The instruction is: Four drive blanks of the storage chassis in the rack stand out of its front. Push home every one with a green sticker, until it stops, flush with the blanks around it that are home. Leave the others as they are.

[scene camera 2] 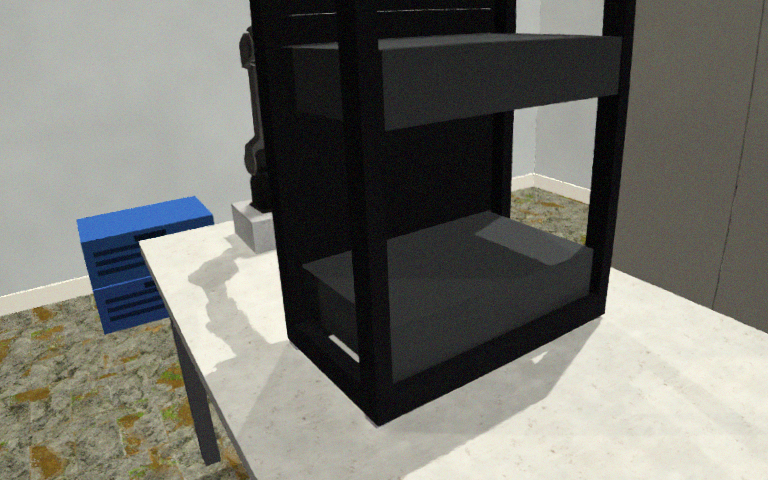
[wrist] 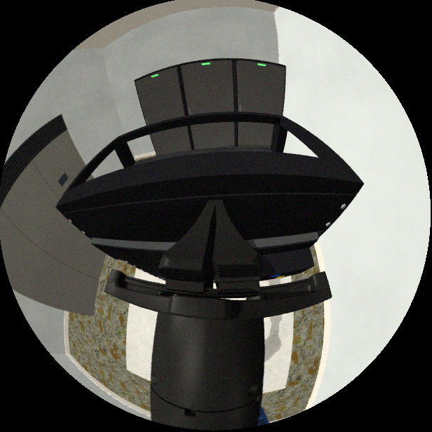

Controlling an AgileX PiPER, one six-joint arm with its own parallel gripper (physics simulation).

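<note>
The black rack (scene camera 2: pixel 368 226) (wrist: pixel 210 167) stands on the table. In the wrist view its top spreads across the middle, with the front dropping steeply away below. My gripper (wrist: pixel 216 207) is shut and empty. In the wrist view its fingertips overlap the dark upper front of the rack; I cannot tell whether they touch it. The gripper is hidden behind the rack in the scene view. The storage chassis, its drive blanks and their stickers cannot be made out. A dark block (wrist: pixel 287 262) with a sliver of blue and yellow shows low on the front, right of the fingers.
A dark grey box unit (scene camera 2: pixel 498 79) sits high in the rack and another (scene camera 2: pixel 487 316) low. Cabinets with green lights (wrist: pixel 207 92) stand behind the rack. The arm (scene camera 2: pixel 256 107) rises from a pale block (scene camera 2: pixel 254 229) on the table (scene camera 2: pixel 679 384). A blue crate (scene camera 2: pixel 147 217) stands beyond the table's edge.
</note>
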